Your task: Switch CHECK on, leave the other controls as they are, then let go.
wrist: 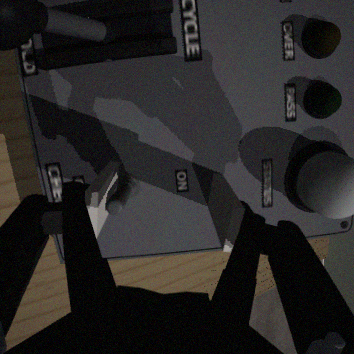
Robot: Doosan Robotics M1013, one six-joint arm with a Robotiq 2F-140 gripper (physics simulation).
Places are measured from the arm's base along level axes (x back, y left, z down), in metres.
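Pixels of known places: gripper, fingertip midpoint: [164, 184].
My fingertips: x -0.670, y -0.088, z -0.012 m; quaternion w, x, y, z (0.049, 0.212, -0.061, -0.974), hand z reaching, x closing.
Observation:
Behind a point stands the place of what it marks.
The CHECK switch is a small dark toggle lever [115, 205] @(x -0.621, y -0.090, z -0.043 m) low on the grey panel [165, 230] @(x -0.672, y -0.130, z -0.010 m) in the wrist view. Its round tip points down and left, and its base is blurred in shadow. The ON label [181, 180] @(x -0.683, y -0.084, z -0.019 m) is to its right. The CHECK label [53, 181] @(x -0.585, y -0.086, z 0.029 m) and the OFF label [78, 179] @(x -0.605, y -0.084, z 0.019 m) are partly hidden by the left finger. My gripper [164, 184] @(x -0.670, y -0.088, z -0.012 m) is shut on the lever by its own status: the lever lies against the left finger's inner face, between the two fingers. The right finger appears well apart from it, right of ON.
A black ball knob [20, 22] @(x -0.572, y 0.012, z -0.063 m) on a grey rod stands at the upper left by the CYCLE label [190, 31] @(x -0.685, y 0.032, z -0.026 m). A large round grey knob [327, 184] @(x -0.756, y -0.078, z -0.101 m) stands close right of the right finger. Dark OVER [321, 38] @(x -0.763, y 0.027, z -0.083 m) and green PASS [322, 99] @(x -0.768, y -0.017, z -0.083 m) lamps are above it.

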